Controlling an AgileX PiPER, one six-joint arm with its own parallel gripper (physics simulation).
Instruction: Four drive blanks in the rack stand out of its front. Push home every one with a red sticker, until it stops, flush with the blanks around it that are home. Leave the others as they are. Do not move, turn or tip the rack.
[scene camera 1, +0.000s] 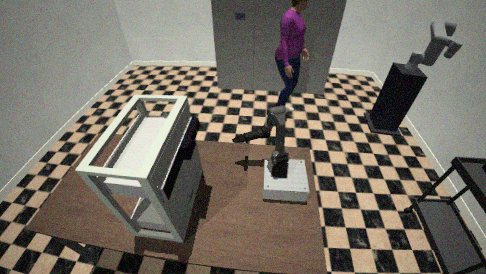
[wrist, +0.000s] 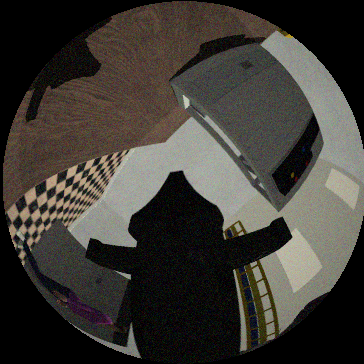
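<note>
The rack (scene camera 1: 165, 135) (wrist: 250, 105) stands upright on the brown wooden surface (scene camera 1: 245, 225) (wrist: 130, 90). Its dark band of drive blanks (wrist: 295, 167) shows at the right in the wrist view, with tiny red, yellow and blue spots on it. How far each blank stands out is too small and dark to tell. In the scene view the band (scene camera 1: 181, 157) is seen edge-on and no sticker can be made out. My gripper (scene camera 1: 235, 139) (wrist: 177, 178) is shut, with its fingertips together and nothing seen between them. It is in the air to the right of the rack, apart from it.
My arm's white base (scene camera 1: 286, 193) stands right of the rack. A person in purple (scene camera 1: 292, 40) (wrist: 85, 310) is behind the arm, before a grey cabinet (scene camera 1: 250, 60). Another robot arm on a black pedestal (scene camera 1: 397, 95) and a dark cart (scene camera 1: 447, 230) are at the right.
</note>
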